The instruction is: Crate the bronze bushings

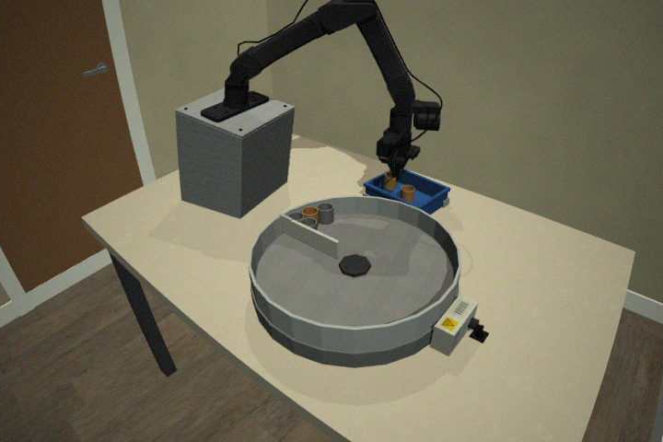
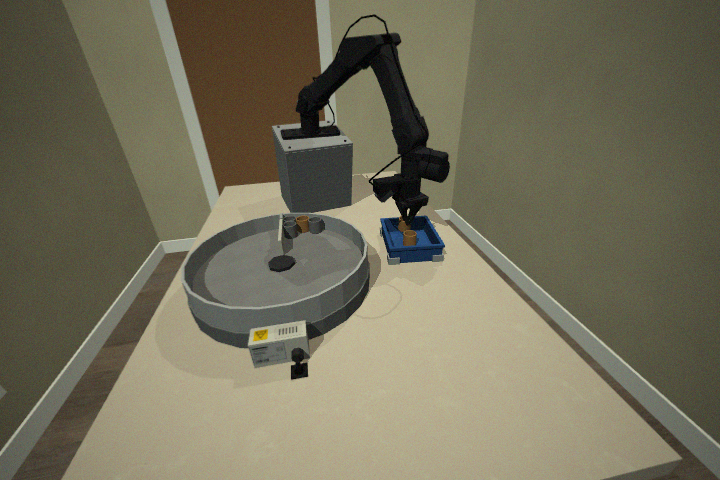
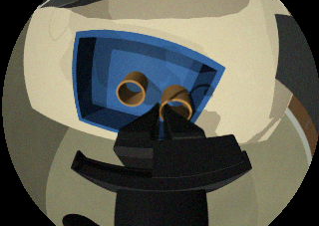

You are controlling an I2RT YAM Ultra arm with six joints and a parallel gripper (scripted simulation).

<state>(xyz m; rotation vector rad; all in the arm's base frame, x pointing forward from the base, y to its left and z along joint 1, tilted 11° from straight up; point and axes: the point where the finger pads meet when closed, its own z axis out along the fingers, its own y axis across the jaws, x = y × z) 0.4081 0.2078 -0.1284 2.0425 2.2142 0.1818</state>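
My hand is 40 mm short of the blue crate, 10 mm to the left of it and 40 mm above it. From my hand the other things lie so: grey turntable: 90 mm ahead, 380 mm to the right, 10 mm below.
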